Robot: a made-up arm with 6 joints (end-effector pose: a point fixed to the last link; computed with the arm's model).
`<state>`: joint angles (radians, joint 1 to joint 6).
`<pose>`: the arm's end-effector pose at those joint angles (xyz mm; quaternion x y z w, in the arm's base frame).
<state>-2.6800 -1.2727 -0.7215 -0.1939 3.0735 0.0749</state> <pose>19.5 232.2 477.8 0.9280 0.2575 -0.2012 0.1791</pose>
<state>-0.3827 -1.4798 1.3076 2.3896 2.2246 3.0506</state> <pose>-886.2 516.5 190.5 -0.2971 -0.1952 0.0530 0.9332</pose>
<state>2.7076 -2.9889 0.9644 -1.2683 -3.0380 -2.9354</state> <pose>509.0 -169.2 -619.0 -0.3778 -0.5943 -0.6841 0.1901</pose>
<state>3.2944 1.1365 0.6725 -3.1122 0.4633 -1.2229</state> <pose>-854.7 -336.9 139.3 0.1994 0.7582 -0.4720 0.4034</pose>
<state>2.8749 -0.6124 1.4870 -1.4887 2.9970 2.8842</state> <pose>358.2 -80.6 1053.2 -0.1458 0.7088 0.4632 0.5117</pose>
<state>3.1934 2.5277 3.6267 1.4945 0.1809 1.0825</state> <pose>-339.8 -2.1 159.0 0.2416 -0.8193 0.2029 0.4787</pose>
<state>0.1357 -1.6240 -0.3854 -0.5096 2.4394 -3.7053</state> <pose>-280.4 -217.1 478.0 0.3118 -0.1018 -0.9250 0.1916</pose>
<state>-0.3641 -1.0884 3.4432 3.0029 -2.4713 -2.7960</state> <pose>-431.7 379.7 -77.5 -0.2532 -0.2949 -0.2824 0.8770</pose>
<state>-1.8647 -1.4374 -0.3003 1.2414 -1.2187 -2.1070</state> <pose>90.3 525.1 676.0 -0.0064 -0.7474 -0.6537 0.1184</pose>
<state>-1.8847 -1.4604 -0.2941 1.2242 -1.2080 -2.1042</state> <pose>102.2 538.2 663.3 -0.0124 -0.7557 -0.6432 0.1226</pose>
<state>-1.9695 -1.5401 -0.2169 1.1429 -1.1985 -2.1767</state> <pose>161.8 601.1 612.4 -0.0314 -0.8216 -0.5527 0.1358</pose>
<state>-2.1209 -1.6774 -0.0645 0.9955 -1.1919 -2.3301</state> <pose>289.5 683.4 498.1 -0.0704 -0.9080 -0.3684 0.1867</pose>
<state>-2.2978 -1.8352 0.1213 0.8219 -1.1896 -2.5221</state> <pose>452.1 716.2 331.9 -0.1108 -0.9376 -0.1517 0.2927</pose>
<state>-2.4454 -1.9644 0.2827 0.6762 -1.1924 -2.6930</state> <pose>578.4 689.8 175.5 -0.1250 -0.9025 0.0077 0.4120</pose>
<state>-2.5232 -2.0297 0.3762 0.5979 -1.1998 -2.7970</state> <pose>636.8 659.0 88.9 -0.1180 -0.8639 0.0826 0.4826</pose>
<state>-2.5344 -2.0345 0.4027 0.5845 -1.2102 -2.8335</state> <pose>646.5 655.3 75.3 -0.1092 -0.8566 0.1034 0.4937</pose>
